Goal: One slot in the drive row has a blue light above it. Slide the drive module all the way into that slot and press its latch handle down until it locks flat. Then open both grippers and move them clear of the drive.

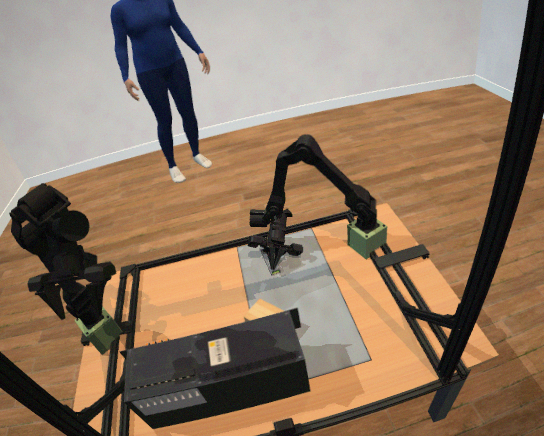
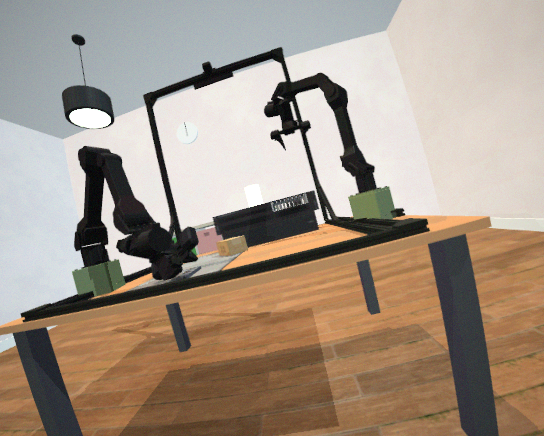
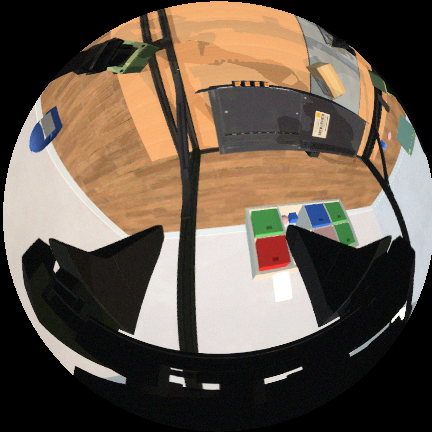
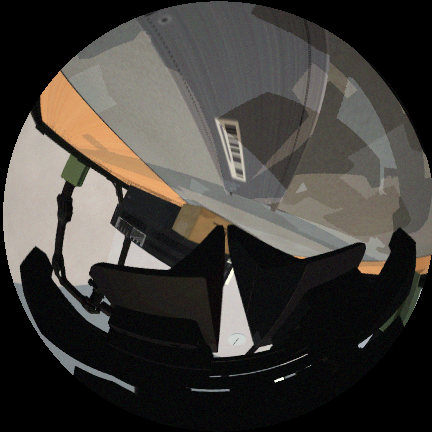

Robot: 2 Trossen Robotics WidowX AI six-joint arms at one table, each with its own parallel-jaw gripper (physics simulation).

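Where they show: left gripper, fingertip midpoint: (image 1: pixel 81 316) (image 2: pixel 294 147) (image 3: pixel 226 231); right gripper, fingertip midpoint: (image 1: pixel 272 269) (image 2: pixel 197 259) (image 4: pixel 224 231); left arm's base, link origin: (image 1: pixel 92 318) (image 2: pixel 368 191) (image 4: pixel 70 181); right arm's base, link origin: (image 1: pixel 367 225) (image 2: pixel 96 264).
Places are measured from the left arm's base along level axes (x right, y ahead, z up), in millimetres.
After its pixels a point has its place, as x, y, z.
Observation:
The grey drive module (image 4: pixel 241 92) lies flat on the grey mat (image 1: pixel 322 320) {528, 488, -105} at the back of the table. My right gripper (image 1: pixel 275 267) {281, 543, -73} (image 2: pixel 164 272) (image 4: pixel 224 231) {281, 543, -73} is shut, pointing down at the module's near end with nothing between the fingers. The black server chassis (image 1: pixel 214 359) {470, 155, 69} (image 2: pixel 266 221) {392, 198, -13} (image 3: pixel 261 116) stands at the front, its slot row (image 1: pixel 171 400) {447, 18, 31} facing away from the module. I see no blue light. My left gripper (image 2: pixel 280 140) (image 3: pixel 226 231) {321, -16, 297} is open and empty, high above the table.
A small cardboard box (image 1: pixel 262 308) {383, 389, -45} (image 2: pixel 231 246) {351, 398, -72} (image 3: pixel 327 78) {402, 356, -45} sits on the mat against the chassis. A black frame post (image 1: pixel 465 303) {896, 513, 212} stands at the front right. A person (image 1: pixel 158 65) stands beyond the table. A bin of coloured boxes (image 3: pixel 271 250) is off the table.

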